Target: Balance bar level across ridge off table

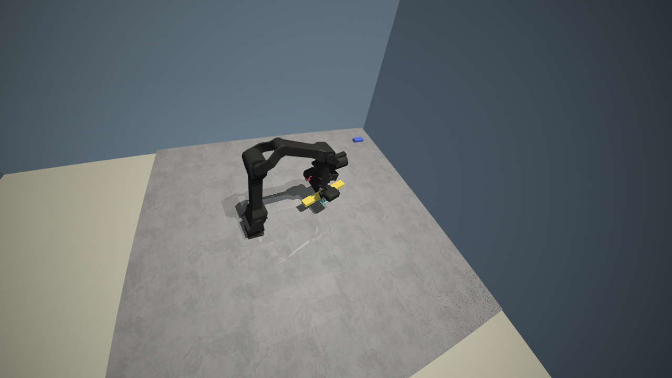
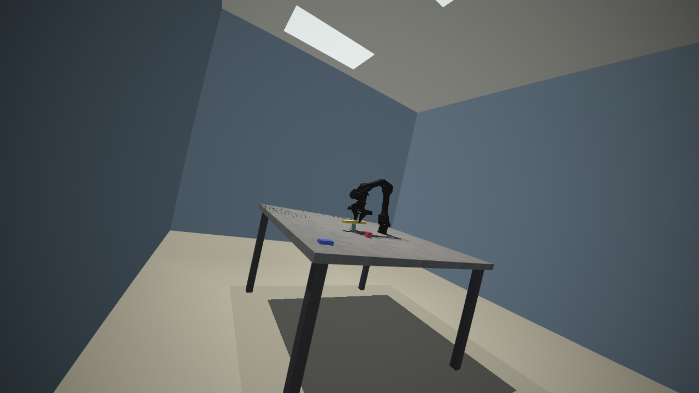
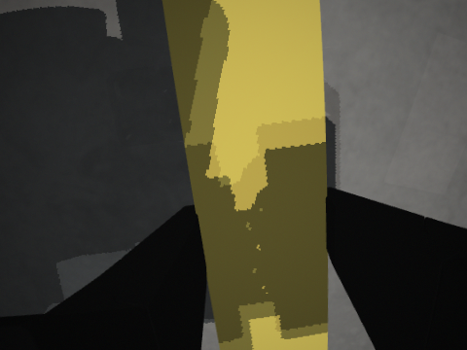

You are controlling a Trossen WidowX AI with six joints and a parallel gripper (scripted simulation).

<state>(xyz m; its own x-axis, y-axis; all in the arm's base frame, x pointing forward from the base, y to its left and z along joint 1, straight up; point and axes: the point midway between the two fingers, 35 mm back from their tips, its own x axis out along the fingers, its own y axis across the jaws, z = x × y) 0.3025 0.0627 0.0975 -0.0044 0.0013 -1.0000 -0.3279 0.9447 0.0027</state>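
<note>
The yellow bar lies 30 mm ahead of my gripper tip and 10 mm to the left of it. The rest, counted from my gripper tip: blue block: 440 mm to the left, 440 mm ahead, 50 mm below; then red block: 170 mm to the left, 50 mm below, 10 mm ahead.
</note>
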